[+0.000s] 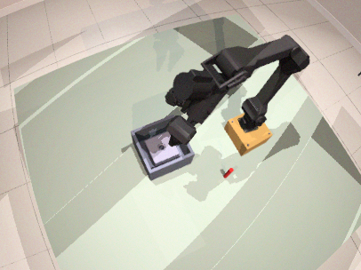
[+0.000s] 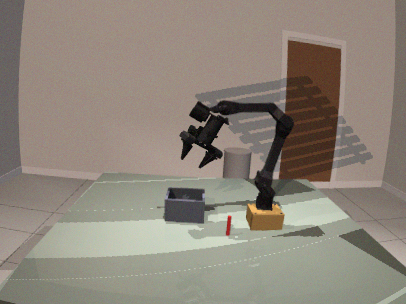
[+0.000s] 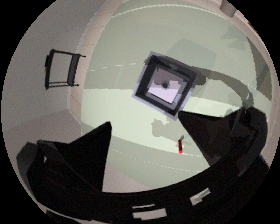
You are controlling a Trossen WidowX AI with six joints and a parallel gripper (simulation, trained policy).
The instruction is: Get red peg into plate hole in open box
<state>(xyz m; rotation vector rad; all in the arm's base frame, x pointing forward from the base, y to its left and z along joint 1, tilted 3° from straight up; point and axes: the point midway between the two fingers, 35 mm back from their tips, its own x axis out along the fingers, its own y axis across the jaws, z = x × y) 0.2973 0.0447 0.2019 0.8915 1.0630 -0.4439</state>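
Right now my gripper tip is 170 mm past the red peg, 100 mm to the right of it and 200 mm above it. From my gripper tip the other things lie so: grey box: 20 mm ahead, 50 mm to the right, 220 mm below; then pale plate: 20 mm ahead, 50 mm to the right, 200 mm below.
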